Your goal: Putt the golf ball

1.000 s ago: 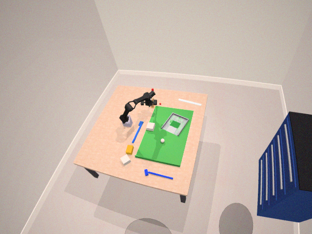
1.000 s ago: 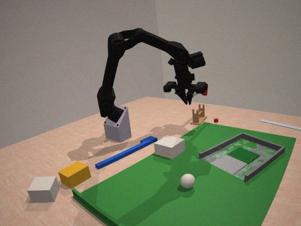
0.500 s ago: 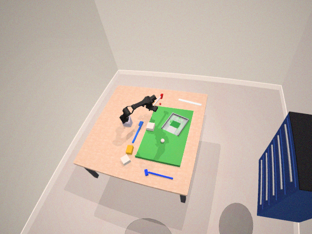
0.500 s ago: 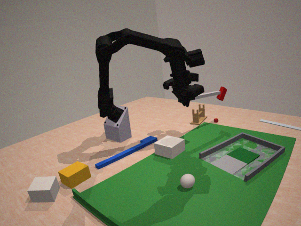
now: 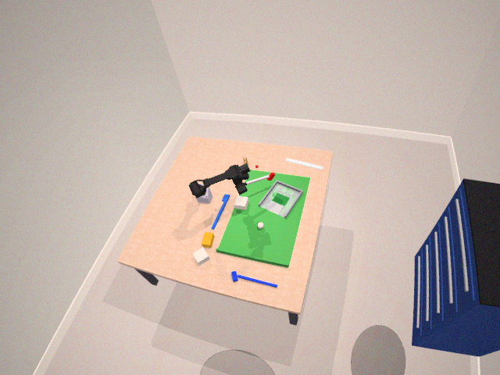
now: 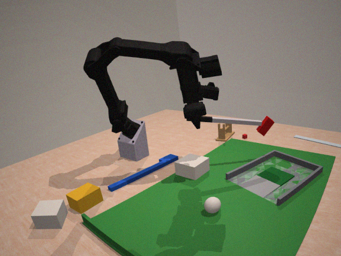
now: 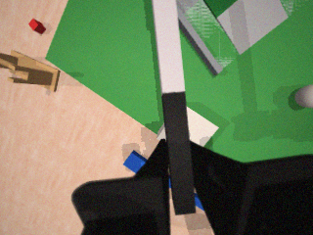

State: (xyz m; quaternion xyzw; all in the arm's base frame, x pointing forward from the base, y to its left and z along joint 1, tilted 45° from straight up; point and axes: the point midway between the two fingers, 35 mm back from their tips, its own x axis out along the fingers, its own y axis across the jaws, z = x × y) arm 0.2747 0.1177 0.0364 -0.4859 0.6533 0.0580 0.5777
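The red putter is 8 cm to the left of my gripper tip, 8 cm ahead of it and 1 cm above it. Round my gripper tip: white golf ball (20 cm ahead, 18 cm to the right, 12 cm below); small red cube (33 cm to the left, 14 cm below, 2 cm behind); wooden rack (30 cm to the left, 11 cm below, 11 cm behind).
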